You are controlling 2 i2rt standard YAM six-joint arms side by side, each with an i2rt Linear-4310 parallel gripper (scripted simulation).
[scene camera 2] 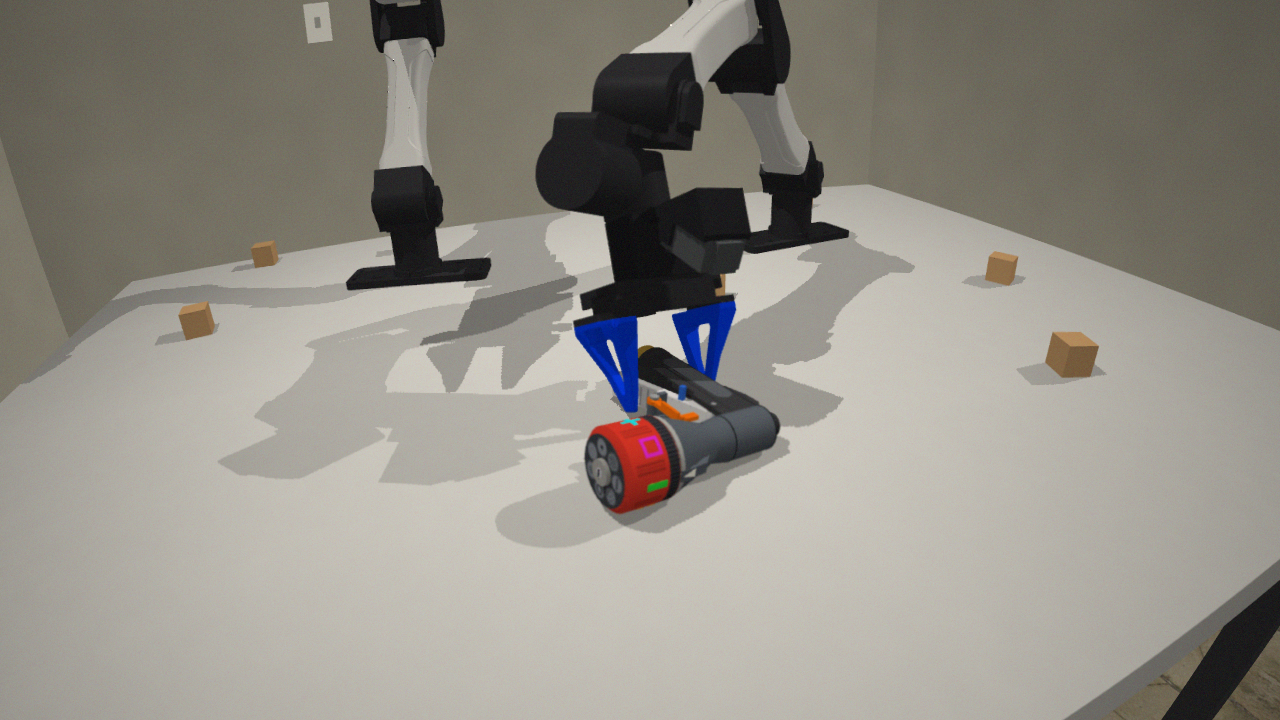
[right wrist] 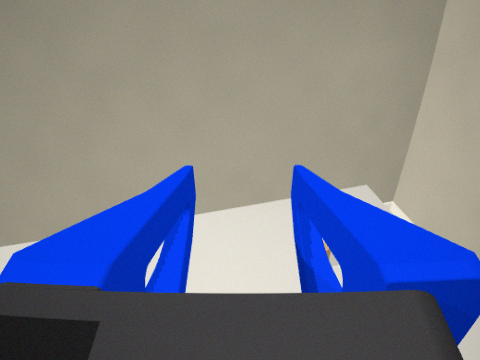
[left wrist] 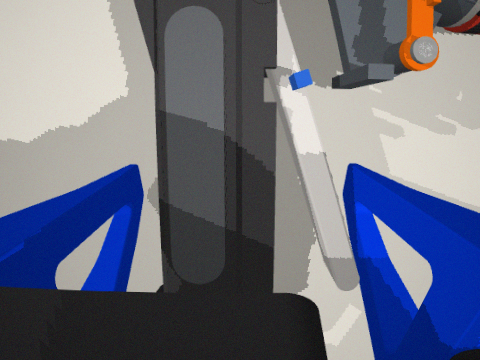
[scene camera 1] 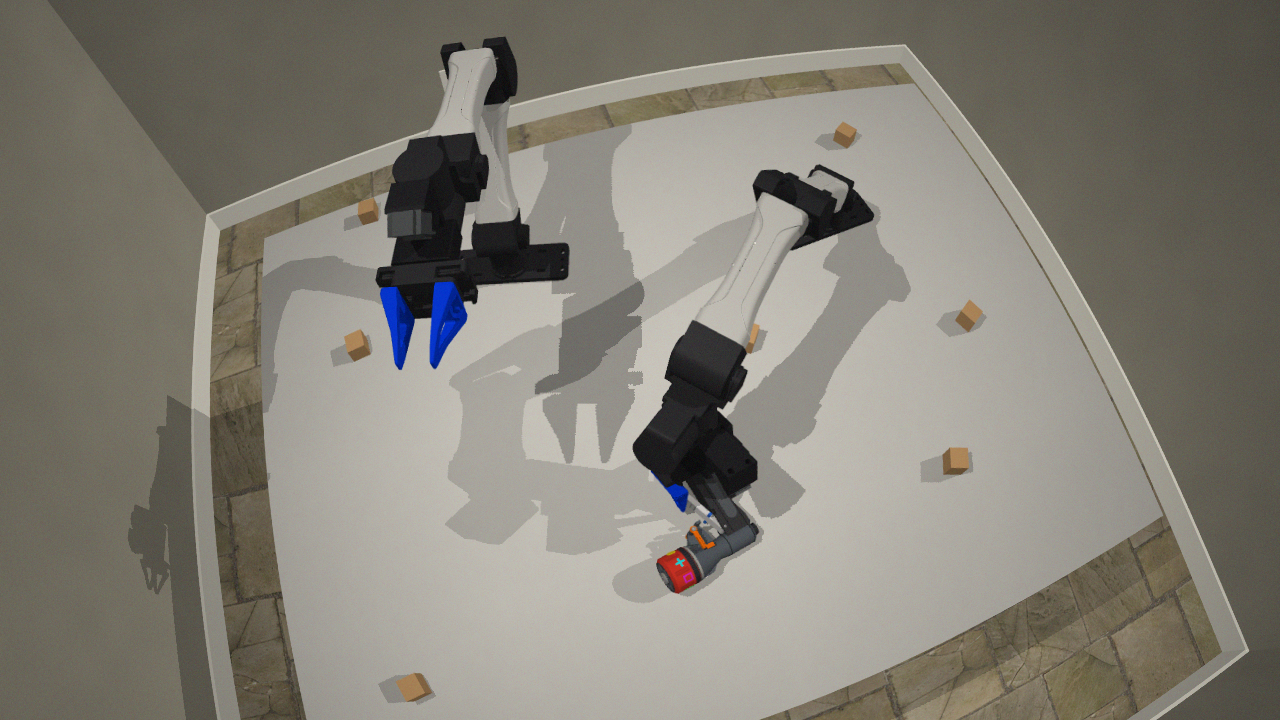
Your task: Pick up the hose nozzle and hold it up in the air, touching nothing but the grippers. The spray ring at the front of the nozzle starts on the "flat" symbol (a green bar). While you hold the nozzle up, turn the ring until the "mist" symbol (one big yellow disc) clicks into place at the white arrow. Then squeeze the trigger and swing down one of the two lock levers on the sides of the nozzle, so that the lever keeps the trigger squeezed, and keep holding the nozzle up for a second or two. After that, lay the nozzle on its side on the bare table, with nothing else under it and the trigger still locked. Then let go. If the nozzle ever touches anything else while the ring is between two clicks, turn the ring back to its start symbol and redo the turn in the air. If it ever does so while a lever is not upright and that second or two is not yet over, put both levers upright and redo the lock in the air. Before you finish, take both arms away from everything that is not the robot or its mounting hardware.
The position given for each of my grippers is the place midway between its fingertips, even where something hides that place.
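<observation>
Scene camera 2 gives me my left gripper (scene camera 2: 670, 403) and a hose nozzle (scene camera 2: 741, 427), together with a cube (scene camera 2: 1070, 354), a cube (scene camera 2: 196, 320) and a cube (scene camera 2: 1001, 268). In scene camera 1 I see my right gripper (scene camera 1: 415, 366), and the hose nozzle (scene camera 1: 738, 533) is there too. The left wrist view has the nozzle (left wrist: 215, 137) as well as my left gripper (left wrist: 243, 178), while the right wrist view shows my right gripper (right wrist: 243, 180).
</observation>
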